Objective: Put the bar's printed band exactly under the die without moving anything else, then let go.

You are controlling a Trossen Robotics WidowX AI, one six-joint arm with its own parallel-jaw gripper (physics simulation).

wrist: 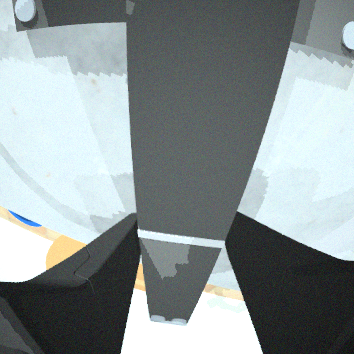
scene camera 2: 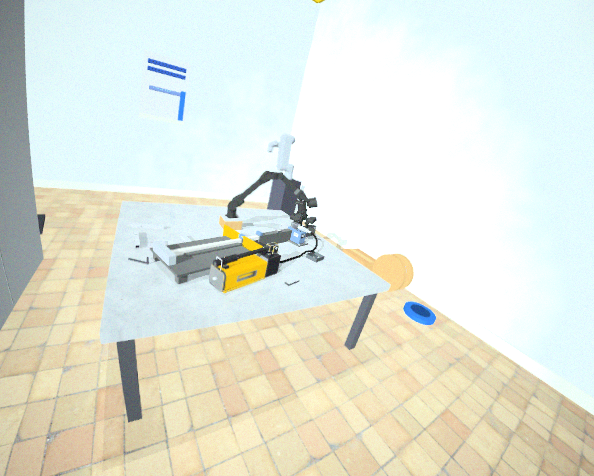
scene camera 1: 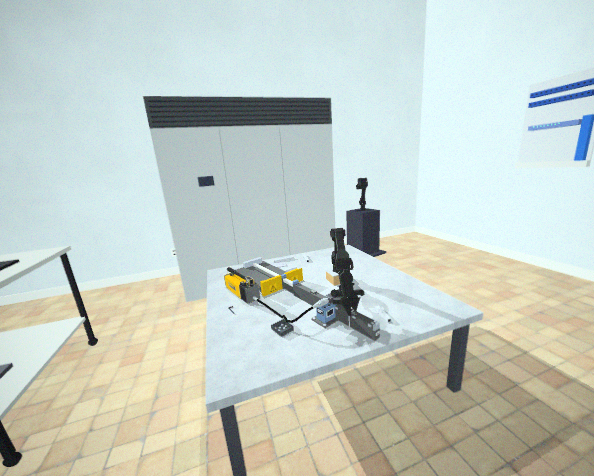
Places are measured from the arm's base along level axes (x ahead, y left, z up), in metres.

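Where they show: gripper, fingertip midpoint: (wrist: 180, 219) (scene camera 1: 352, 314); arm's base at its link origin: (scene camera 2: 231, 216).
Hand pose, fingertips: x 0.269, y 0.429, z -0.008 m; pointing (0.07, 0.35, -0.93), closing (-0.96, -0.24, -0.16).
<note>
Things, the pixels of their top centre, and the offset from my fingertips. "spot": a spot on its surface instead.
- blue fixture at a spot on its surface: (scene camera 1: 326, 314) spot: dx +0.091, dy -0.083, dz -0.006 m
- yellow unit at a spot on its surface: (scene camera 2: 245, 275) spot: dx +0.378, dy -0.722, dz -0.009 m
- small black box at a spot on its surface: (scene camera 1: 282, 327) (scene camera 2: 312, 257) spot: dx +0.283, dy -0.187, dz -0.059 m
- hex key at its top centre: (scene camera 2: 292, 281) (scene camera 1: 232, 309) dx +0.439, dy -0.499, dz -0.054 m
The long dark grey bar (scene camera 1: 364, 326) (scene camera 2: 274, 236) (wrist: 200, 125) lies level, one end near the table's edge. Its white printed band (wrist: 181, 238) crosses it between the fingertips in the wrist view. My gripper (scene camera 1: 351, 309) (scene camera 2: 303, 225) (wrist: 180, 219) points down and is shut on the bar, one finger at each side, near the band. The blue fixture (scene camera 1: 326, 314) (scene camera 2: 297, 235), with a cabled head on top, stands beside the gripper, further in along the bar. The die itself cannot be made out; the fixture's upper part is partly hidden by the arm in scene camera 2.
A yellow unit (scene camera 1: 233, 285) (scene camera 2: 245, 275) stands beside the grey frame; a black cable runs from it towards the fixture. Yellow guards (scene camera 1: 271, 286) stand across the frame's end. A small black box (scene camera 1: 282, 327) (scene camera 2: 315, 257) and a hex key (scene camera 1: 232, 310) (scene camera 2: 292, 283) lie on the table.
</note>
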